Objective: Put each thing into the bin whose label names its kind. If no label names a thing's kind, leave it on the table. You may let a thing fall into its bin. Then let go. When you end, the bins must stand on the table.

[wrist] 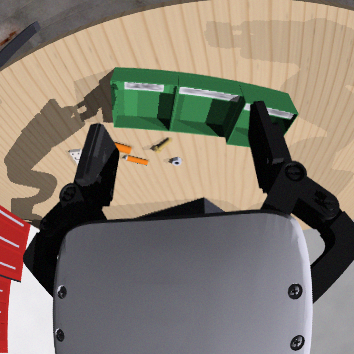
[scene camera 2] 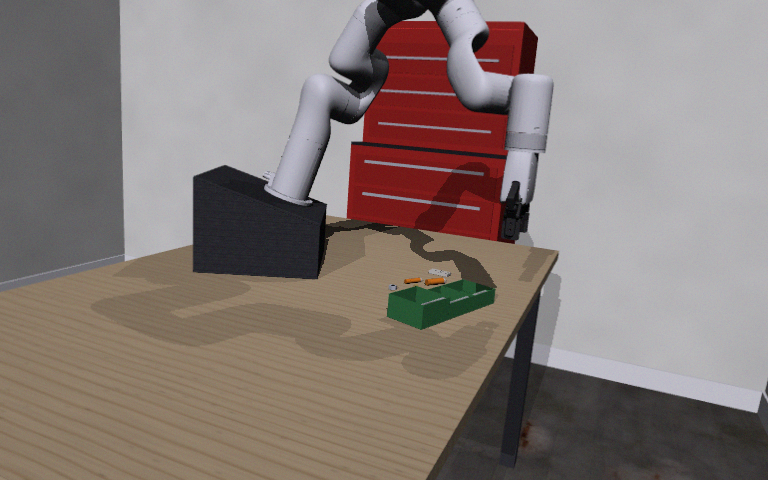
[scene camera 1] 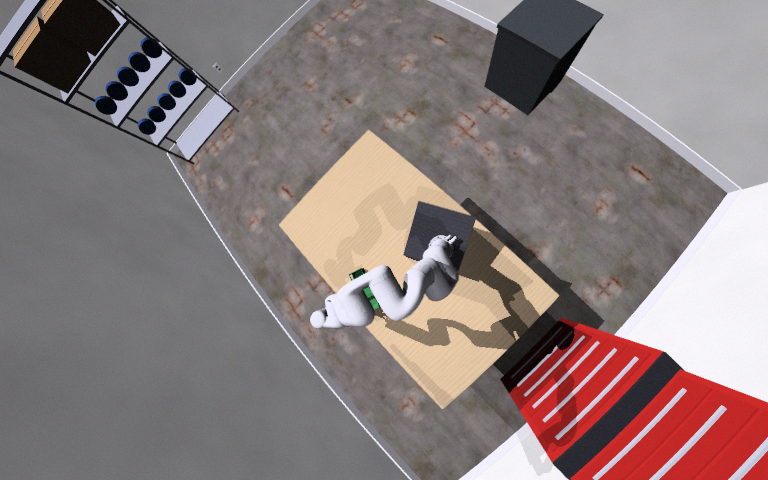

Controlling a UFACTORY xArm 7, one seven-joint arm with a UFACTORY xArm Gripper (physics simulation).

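Pixels of known places: gripper, fingertip midpoint: (wrist: pixel 177 126) (scene camera 2: pixel 514 235); arm's base, origin of the base link: (scene camera 2: pixel 287 196).
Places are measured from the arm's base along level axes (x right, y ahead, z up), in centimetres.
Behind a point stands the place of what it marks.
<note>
Three joined green bins (scene camera 1: pixel 370 295) @(x 8.6, y 47.2, z -15.1 cm) (scene camera 2: pixel 404 311) @(x 24.7, y 44.0, z -13.6 cm) (wrist: pixel 200 80) @(x 12.6, y 52.0, z -14.3 cm) stand on the table (scene camera 1: pixel 362 164) @(x 73.8, y -3.8, z -15.9 cm) (scene camera 2: pixel 169 396) @(x 67.6, y 29.8, z -15.9 cm) (wrist: pixel 150 40) @(x 7.3, y 58.0, z -15.9 cm); their white labels are too small to read. Beside them lie a larger orange cylinder (scene camera 2: pixel 434 281) @(x -2.1, y 40.1, z -14.9 cm) (wrist: pixel 123 148) @(x -1.8, y 39.8, z -14.7 cm), a smaller orange cylinder (scene camera 2: pixel 412 280) @(x -0.2, y 35.4, z -15.1 cm) (wrist: pixel 137 160) @(x -0.5, y 35.4, z -15.0 cm), a brass screw (wrist: pixel 162 145) @(x 5.1, y 39.0, z -15.0 cm), a grey nut (scene camera 2: pixel 392 287) @(x 7.5, y 33.8, z -15.2 cm) (wrist: pixel 176 161) @(x 6.8, y 33.8, z -15.1 cm) and a white domino (scene camera 2: pixel 439 272) @(x -11.3, y 38.1, z -15.1 cm) (wrist: pixel 75 155) @(x -12.6, y 39.0, z -15.2 cm). The left finger partly hides the domino and larger cylinder in the wrist view. My gripper (scene camera 2: pixel 513 234) @(x 10.6, y 59.5, z 1.1 cm) (wrist: pixel 177 126) @(x 10.6, y 59.5, z 1.1 cm) is open and empty, above the table. Its right finger partly covers the right bin.
The black wedge-shaped block (scene camera 1: pixel 438 220) @(x 10.4, y -8.1, z 3.9 cm) (scene camera 2: pixel 254 243) @(x 18.0, y 4.0, z -8.4 cm) under the arm's base stands on the table. A red drawer cabinet (scene camera 1: pixel 707 447) (scene camera 2: pixel 396 181) (wrist: pixel 12 255) stands beyond the table's end. A dark cabinet (scene camera 1: pixel 515 73) and a shelf rack (scene camera 1: pixel 205 127) stand farther off.
</note>
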